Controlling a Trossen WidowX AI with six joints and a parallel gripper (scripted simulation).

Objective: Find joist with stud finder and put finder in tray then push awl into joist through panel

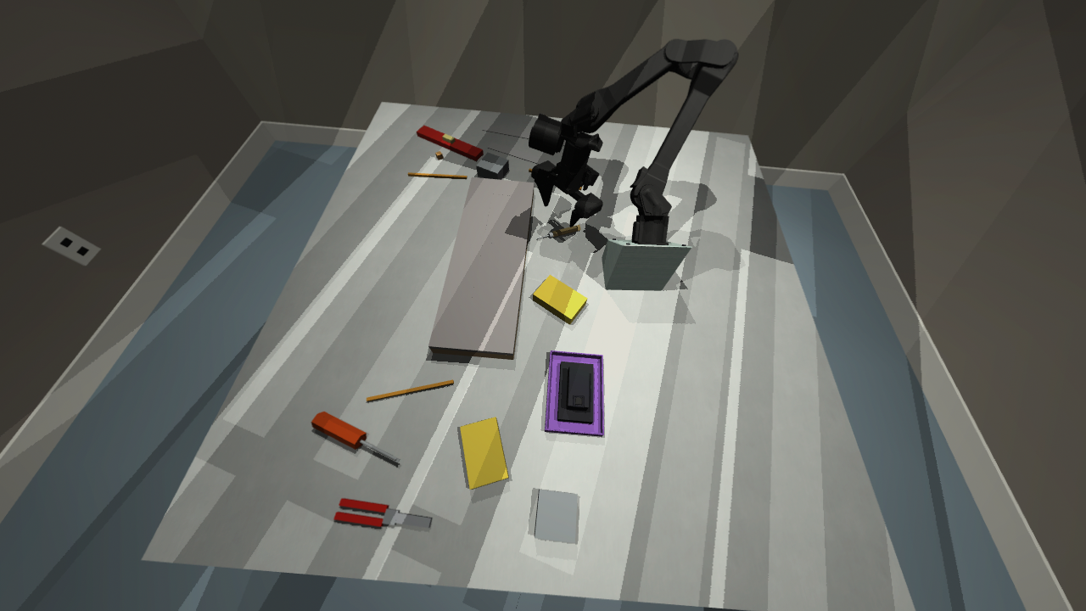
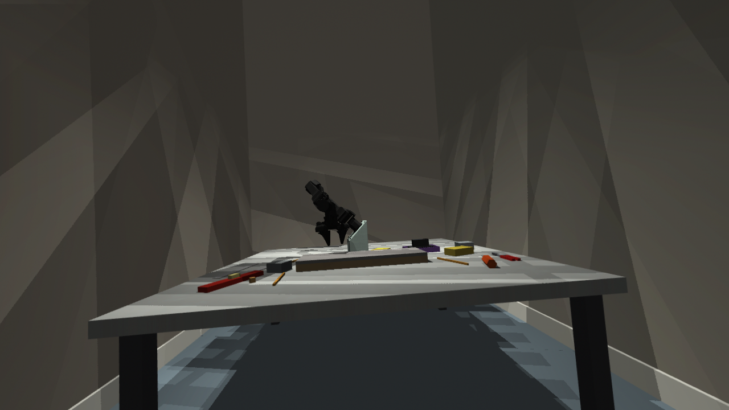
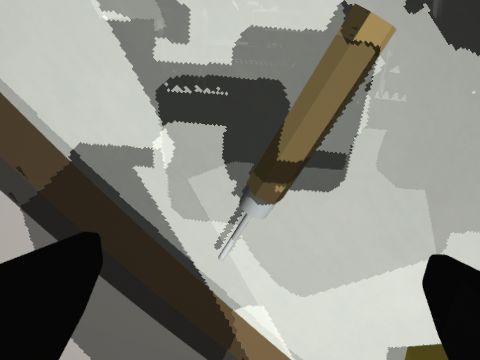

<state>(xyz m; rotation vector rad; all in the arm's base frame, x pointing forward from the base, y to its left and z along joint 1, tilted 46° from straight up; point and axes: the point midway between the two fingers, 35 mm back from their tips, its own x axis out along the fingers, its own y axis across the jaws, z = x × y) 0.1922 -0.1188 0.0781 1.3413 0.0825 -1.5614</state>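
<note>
Now: gripper tip 1 cm short of the awl, 1 cm to the right of it and 6 cm above it. Also, from my gripper tip: purple tray (4 cm behind, 44 cm to the left, 5 cm below); then stud finder (4 cm behind, 46 cm to the left, 2 cm below); then red level (34 cm ahead, 35 cm to the right, 5 cm below).
</note>
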